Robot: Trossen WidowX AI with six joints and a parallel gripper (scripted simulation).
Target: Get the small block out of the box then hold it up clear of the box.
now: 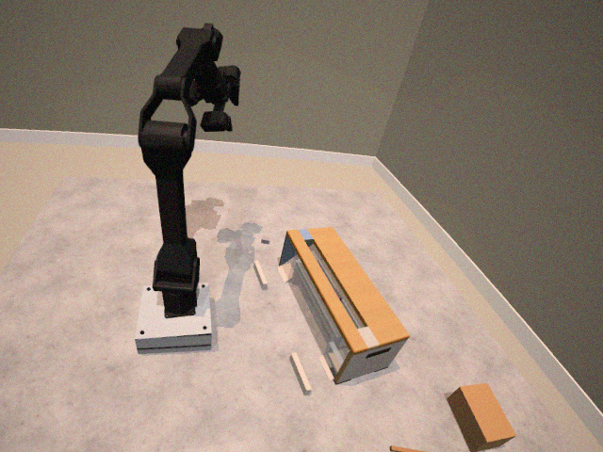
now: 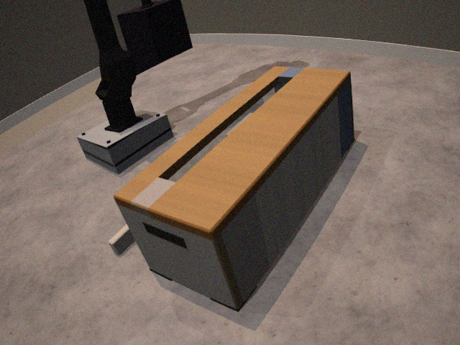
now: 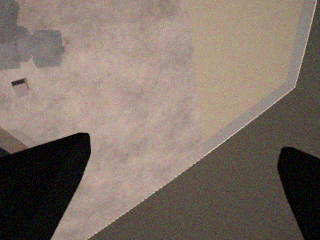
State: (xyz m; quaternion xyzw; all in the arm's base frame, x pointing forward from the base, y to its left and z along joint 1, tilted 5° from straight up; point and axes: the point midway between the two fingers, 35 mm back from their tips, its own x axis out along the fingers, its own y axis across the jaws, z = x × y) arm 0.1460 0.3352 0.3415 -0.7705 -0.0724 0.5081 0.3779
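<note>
Right now the dark block is 42 cm to the right of my gripper tip, 27 cm below it and 19 cm ahead of it. The rest, counted from my gripper tip: orange block 76 cm to the right, 44 cm ahead, 33 cm below; thin orange stick 79 cm to the right, 35 cm below, 30 cm ahead; clear-fronted box 40 cm to the right, 29 cm below, 18 cm ahead.
</note>
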